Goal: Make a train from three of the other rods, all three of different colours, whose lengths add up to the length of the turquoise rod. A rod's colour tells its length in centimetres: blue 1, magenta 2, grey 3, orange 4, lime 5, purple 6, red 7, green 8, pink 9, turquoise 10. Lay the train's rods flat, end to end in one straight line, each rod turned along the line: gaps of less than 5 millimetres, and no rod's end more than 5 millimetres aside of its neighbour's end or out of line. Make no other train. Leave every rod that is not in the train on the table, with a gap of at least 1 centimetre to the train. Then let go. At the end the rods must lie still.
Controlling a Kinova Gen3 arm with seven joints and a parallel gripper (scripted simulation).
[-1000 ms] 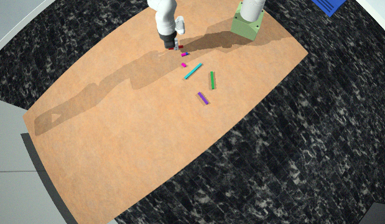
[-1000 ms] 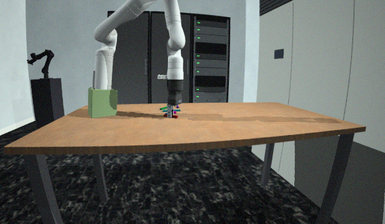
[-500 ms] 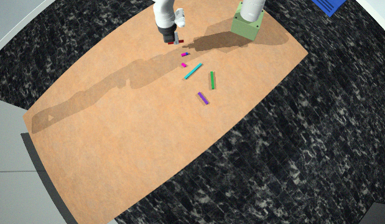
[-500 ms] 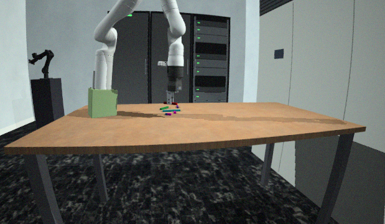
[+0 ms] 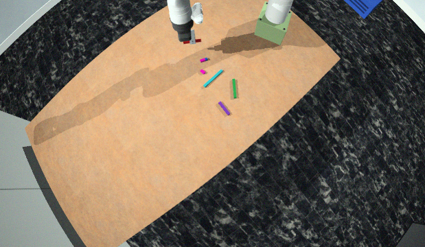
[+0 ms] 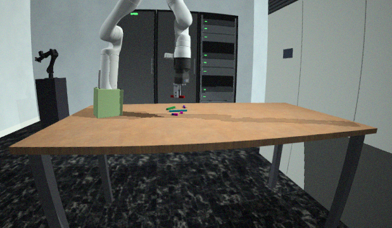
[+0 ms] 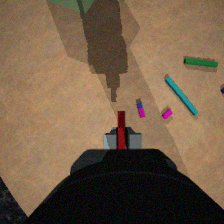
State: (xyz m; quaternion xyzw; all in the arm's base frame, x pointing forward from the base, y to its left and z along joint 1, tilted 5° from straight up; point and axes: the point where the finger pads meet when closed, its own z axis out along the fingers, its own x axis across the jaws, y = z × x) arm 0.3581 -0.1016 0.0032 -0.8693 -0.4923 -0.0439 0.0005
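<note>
The blue rod is 11 cm below my hand, 6 cm to the left of it and 2 cm behind it. From my hand the other things lie so: turquoise rod: 15 cm to the left, 11 cm below, 1 cm ahead; then red rod: 1 cm below; then green rod: 23 cm to the left, 11 cm below, 3 cm behind.
</note>
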